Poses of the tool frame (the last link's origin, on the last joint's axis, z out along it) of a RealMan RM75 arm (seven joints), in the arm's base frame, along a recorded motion.
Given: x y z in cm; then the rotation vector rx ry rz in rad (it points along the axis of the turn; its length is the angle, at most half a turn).
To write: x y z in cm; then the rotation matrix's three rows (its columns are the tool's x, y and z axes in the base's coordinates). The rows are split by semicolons. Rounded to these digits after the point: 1 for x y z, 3 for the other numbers.
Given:
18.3 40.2 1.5 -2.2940 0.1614 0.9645
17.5 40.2 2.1 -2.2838 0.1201 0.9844
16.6 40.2 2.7 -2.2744 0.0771 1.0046
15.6 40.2 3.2 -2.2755 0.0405 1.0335
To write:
18.3 40.2 1.5; 0.724 -0.340 -0.600; 0.126 -0.790 0.600; -0.679 -0.510 -0.529
17.5 40.2 2.1; 0.715 -0.319 -0.622; 0.160 -0.791 0.591; -0.680 -0.522 -0.514
16.6 40.2 2.7; 0.706 -0.297 -0.643; 0.195 -0.792 0.579; -0.681 -0.534 -0.501
15.6 40.2 3.2; 0.692 -0.274 -0.668; 0.221 -0.800 0.557; -0.688 -0.533 -0.493

